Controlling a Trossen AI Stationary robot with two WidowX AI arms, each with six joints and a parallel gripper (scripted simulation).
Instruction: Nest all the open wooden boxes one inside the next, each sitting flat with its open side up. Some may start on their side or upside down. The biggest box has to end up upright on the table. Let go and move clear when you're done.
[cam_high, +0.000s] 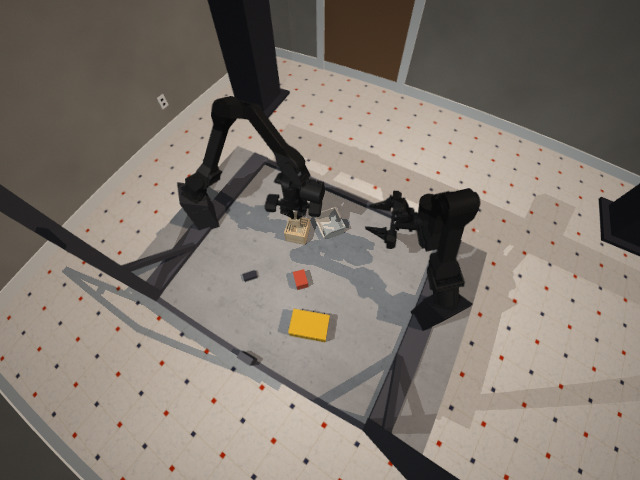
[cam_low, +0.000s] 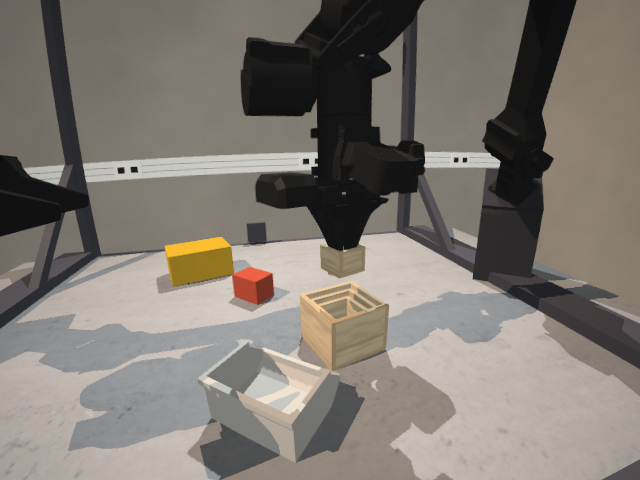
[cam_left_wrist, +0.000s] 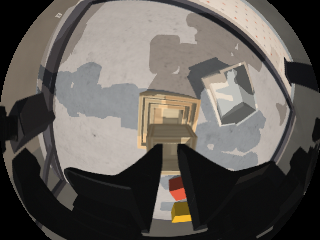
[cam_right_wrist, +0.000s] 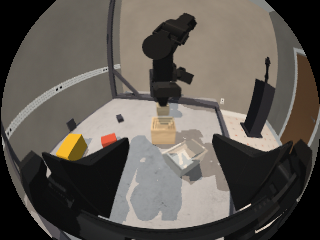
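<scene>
Right now my left hand is 40 mm above the small wooden box. From my left hand the other things lie so: red cube 170 mm behind, 130 mm below, 100 mm to the right; then small dark block 240 mm behind, 140 mm below, 80 mm to the left; then white bin 130 mm below, 100 mm to the right, 80 mm ahead.
</scene>
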